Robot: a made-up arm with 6 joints.
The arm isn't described. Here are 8 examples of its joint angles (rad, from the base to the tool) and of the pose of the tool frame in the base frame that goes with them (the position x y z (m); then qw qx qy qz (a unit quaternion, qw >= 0)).
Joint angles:
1: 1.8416 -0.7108 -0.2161 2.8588 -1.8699 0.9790
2: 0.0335 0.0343 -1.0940 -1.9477 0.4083 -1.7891
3: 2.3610 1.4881 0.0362 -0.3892 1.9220 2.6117
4: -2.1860 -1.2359 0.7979 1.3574 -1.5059 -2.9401
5: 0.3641 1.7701 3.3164 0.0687 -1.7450 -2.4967
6: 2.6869 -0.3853 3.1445 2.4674 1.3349 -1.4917
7: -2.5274 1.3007 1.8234 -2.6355 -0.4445 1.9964
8: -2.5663 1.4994 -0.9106 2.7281 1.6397 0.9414
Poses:
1: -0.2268 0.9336 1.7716 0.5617 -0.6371 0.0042 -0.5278
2: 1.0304 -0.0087 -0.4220 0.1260 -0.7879 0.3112 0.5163
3: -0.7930 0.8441 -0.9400 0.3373 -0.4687 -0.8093 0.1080
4: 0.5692 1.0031 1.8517 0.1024 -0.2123 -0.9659 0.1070
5: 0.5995 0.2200 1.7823 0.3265 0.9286 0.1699 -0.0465
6: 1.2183 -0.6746 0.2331 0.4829 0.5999 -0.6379 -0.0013
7: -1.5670 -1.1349 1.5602 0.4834 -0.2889 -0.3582 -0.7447
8: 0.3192 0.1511 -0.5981 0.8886 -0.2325 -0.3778 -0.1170
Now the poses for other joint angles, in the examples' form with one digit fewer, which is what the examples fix.
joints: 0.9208 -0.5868 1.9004 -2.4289 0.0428 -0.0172
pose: -0.912 -1.205 1.680 0.301 -0.432 0.149 -0.837
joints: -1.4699 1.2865 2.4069 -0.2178 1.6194 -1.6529
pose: 0.079 -1.036 2.033 0.510 -0.295 -0.650 0.480
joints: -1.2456 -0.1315 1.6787 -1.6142 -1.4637 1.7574
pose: -0.034 0.464 2.348 0.538 -0.819 -0.189 0.067
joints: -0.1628 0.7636 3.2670 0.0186 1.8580 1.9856
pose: -0.808 0.135 1.417 0.375 -0.437 0.482 0.660
